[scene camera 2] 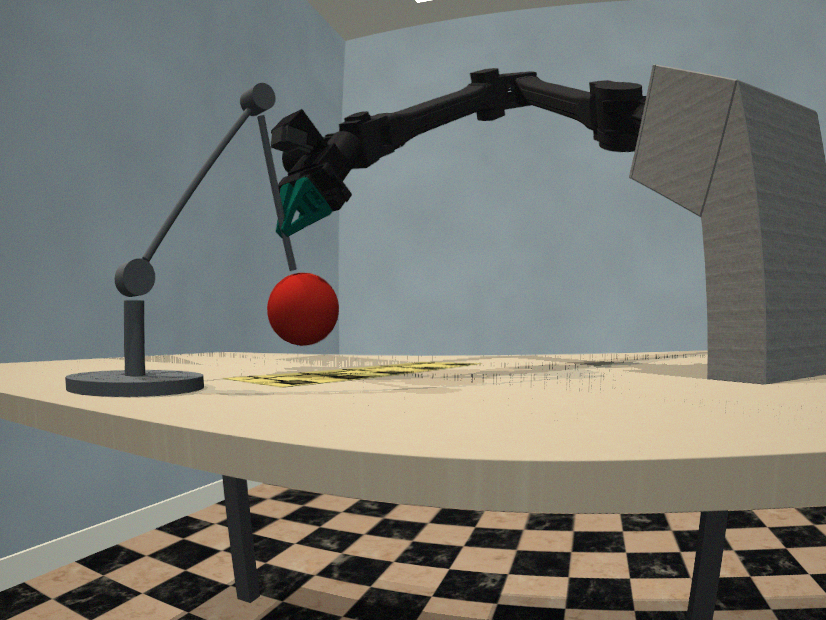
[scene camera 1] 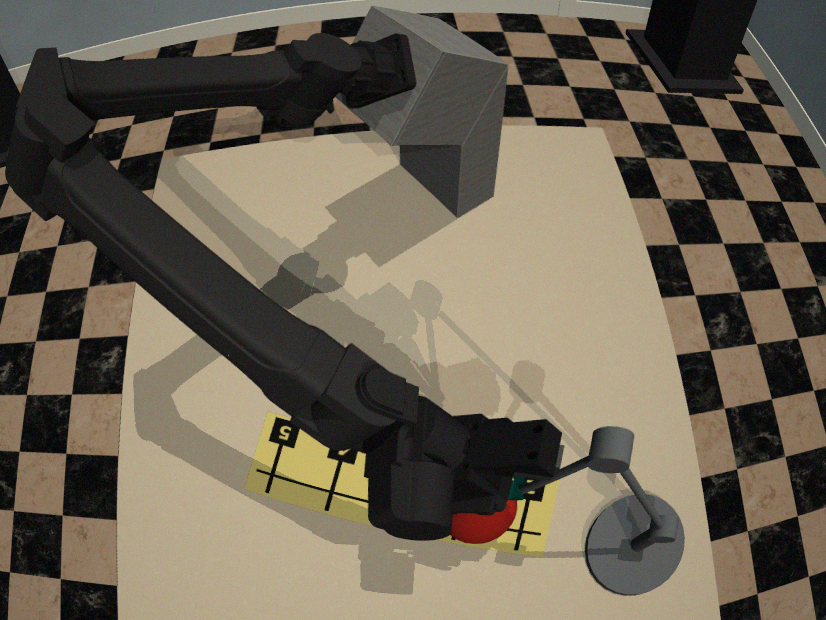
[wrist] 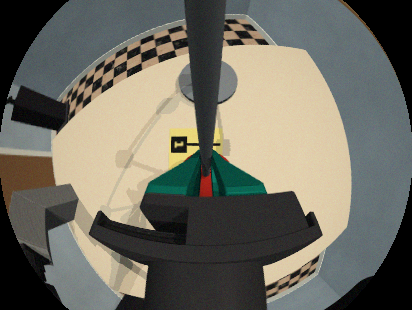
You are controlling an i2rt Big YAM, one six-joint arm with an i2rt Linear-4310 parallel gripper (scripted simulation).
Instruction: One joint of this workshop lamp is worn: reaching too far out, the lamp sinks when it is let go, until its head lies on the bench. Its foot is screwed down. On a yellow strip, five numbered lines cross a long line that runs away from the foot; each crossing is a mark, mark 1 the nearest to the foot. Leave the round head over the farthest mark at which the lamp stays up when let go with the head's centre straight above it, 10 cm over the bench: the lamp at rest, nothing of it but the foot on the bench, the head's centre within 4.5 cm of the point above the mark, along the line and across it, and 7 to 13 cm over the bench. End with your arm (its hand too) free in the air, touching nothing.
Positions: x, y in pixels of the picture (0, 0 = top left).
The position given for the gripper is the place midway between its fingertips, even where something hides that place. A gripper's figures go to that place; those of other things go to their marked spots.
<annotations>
The gripper (scene camera 2: 281, 234): 69 cm from the lens. A red round head (scene camera 2: 303, 309): 66 cm from the lens. A grey round lamp foot (scene camera 2: 134, 381) is 51 cm from the lens. The marked spots on the grey round lamp foot and the red round head are 26 cm apart.
</annotations>
